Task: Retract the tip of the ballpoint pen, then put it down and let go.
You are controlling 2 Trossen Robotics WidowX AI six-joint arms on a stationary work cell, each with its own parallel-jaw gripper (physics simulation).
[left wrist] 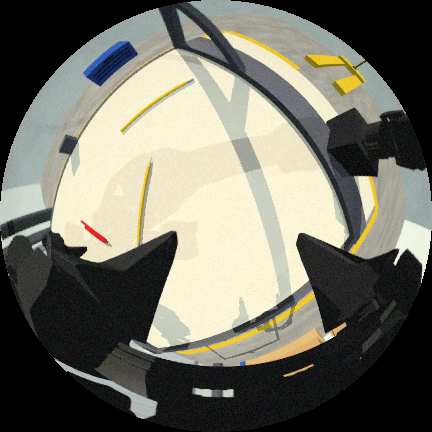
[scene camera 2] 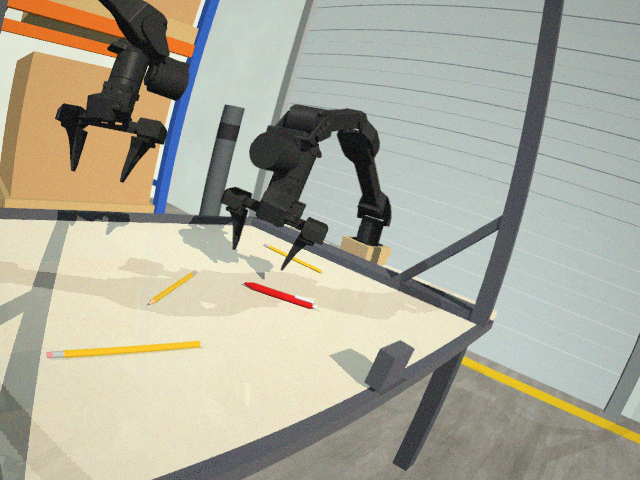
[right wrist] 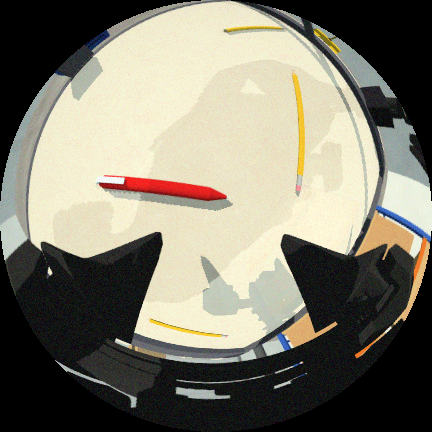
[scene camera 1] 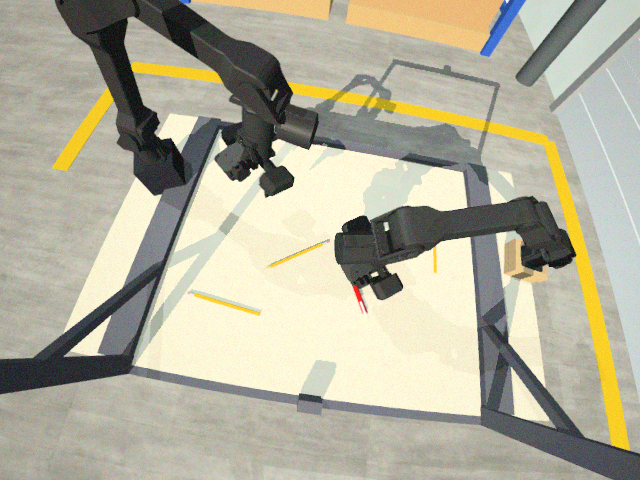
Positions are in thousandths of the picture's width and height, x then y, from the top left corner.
Labels:
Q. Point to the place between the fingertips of my right gripper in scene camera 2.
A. At 402,541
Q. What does my left gripper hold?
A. Nothing.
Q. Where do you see a small tan block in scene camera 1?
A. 801,522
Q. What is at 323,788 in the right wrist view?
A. A dark frame.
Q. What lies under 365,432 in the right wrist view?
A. A red ballpoint pen.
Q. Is my left gripper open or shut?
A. Open.

